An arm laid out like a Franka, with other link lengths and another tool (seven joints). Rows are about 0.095 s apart.
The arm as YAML. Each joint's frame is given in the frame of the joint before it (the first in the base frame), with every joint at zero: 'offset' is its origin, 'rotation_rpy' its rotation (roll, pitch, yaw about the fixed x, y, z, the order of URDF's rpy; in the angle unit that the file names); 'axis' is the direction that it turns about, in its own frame. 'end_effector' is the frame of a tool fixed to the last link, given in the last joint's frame.
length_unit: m
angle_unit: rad
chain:
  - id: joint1
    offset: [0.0, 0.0, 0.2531]
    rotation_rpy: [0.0, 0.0, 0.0]
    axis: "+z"
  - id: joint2
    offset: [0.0, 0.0, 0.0]
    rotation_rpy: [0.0, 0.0, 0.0]
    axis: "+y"
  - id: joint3
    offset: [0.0, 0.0, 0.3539]
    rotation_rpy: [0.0, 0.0, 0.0]
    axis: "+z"
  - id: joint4
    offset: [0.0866, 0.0, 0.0]
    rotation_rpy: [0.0, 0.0, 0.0]
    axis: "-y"
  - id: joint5
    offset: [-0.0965, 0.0, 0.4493]
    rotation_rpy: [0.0, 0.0, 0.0]
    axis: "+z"
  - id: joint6
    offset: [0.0, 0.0, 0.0]
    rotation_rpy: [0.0, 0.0, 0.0]
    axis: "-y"
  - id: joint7
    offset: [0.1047, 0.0, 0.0]
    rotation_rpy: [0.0, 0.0, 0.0]
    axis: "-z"
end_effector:
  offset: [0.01, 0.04, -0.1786]
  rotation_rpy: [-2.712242, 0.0, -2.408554]
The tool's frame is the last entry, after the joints.
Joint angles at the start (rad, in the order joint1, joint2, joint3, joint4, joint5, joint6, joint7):
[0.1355, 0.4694, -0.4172, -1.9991, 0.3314, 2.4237, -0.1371]
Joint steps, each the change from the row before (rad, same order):
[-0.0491, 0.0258, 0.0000, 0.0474, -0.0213, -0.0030, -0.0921]
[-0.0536, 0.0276, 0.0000, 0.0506, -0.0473, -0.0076, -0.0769]
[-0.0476, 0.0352, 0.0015, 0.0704, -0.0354, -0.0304, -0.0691]
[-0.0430, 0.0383, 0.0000, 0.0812, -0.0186, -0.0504, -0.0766]
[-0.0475, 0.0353, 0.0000, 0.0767, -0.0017, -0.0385, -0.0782]
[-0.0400, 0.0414, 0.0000, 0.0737, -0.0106, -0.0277, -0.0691]
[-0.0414, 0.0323, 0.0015, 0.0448, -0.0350, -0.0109, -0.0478]
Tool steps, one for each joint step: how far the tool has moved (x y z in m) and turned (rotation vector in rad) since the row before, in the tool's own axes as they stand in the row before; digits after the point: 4 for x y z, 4 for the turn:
[0.0085, -0.0323, 0.0092, 0.0289, -0.0274, -0.0630]
[0.0159, -0.0333, 0.0119, 0.0354, -0.0084, -0.0719]
[0.0123, -0.0299, 0.0100, 0.0197, -0.0036, -0.0671]
[0.0124, -0.0271, 0.0079, 0.0021, -0.0056, -0.0660]
[0.0183, -0.0281, 0.0073, 0.0048, -0.0122, -0.0460]
[0.0170, -0.0217, 0.0101, 0.0090, -0.0060, -0.0542]
[0.0260, -0.0122, 0.0142, 0.0069, 0.0160, -0.0519]

